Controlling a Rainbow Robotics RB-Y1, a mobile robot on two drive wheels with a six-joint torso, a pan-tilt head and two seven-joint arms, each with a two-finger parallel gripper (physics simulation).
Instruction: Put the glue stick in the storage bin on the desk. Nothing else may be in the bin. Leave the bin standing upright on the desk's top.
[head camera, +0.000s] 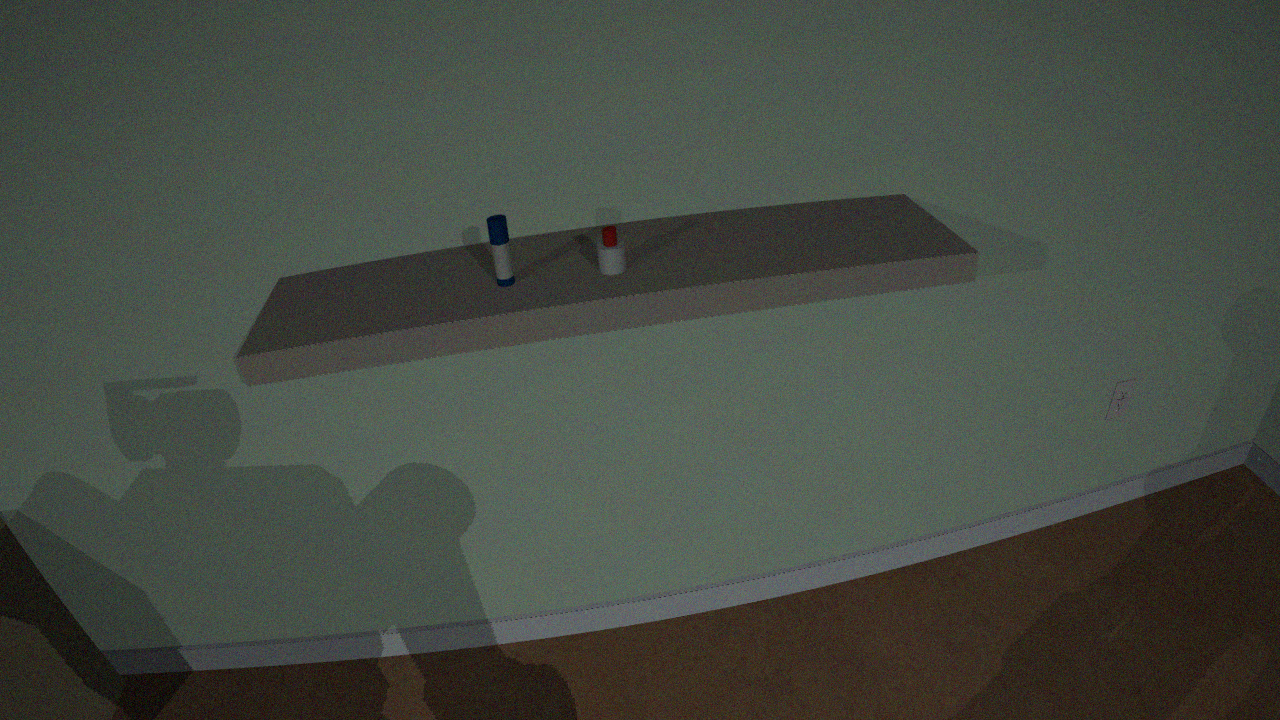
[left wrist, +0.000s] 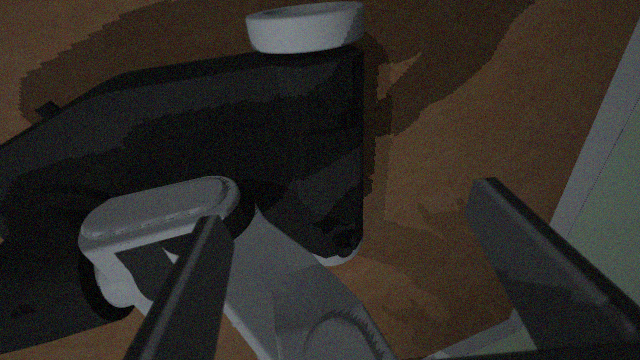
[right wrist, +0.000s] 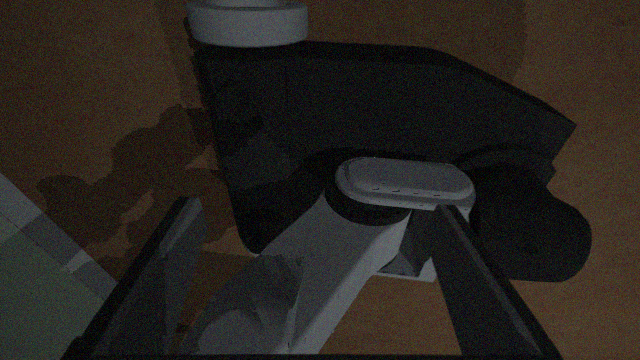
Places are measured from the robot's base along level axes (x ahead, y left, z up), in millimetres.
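Pixels of known places: left gripper, fingertip midpoint: (left wrist: 344, 213); right gripper, fingertip midpoint: (right wrist: 319, 215).
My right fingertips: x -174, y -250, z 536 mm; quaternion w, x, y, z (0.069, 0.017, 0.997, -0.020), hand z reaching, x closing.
Note:
Behind a point stands the place of what it marks.
A glue stick (head camera: 502, 259) {z 1044, x 828, y 215 mm} with a blue cap, white body and blue base stands upright on a wall shelf (head camera: 787, 237) {z 1001, x 941, y -199 mm} in the head view, left of the shelf's middle. The storage bin and the desk do not show in any view. My left gripper (left wrist: 344, 213) {z 545, x -95, y 251 mm} is open, with nothing between its fingers, and hangs low beside my own base. My right gripper (right wrist: 319, 215) {z 536, x -174, y -250 mm} is open and empty too, on the other side of the base. Neither gripper shows in the head view, and both are away from the glue stick.
A small white bottle (head camera: 611, 259) {z 1025, x 841, y 65 mm} with a red cap stands on the shelf right of the glue stick. The green wall (head camera: 716, 429) {z 549, x 1060, y -92 mm} meets the brown floor (head camera: 850, 662) {z 1, x 853, y -388 mm} at a pale baseboard. My dark base (left wrist: 200, 130) {z 169, x -214, y 145 mm} (right wrist: 350, 100) {z 169, x -185, y -162 mm} lies below the grippers.

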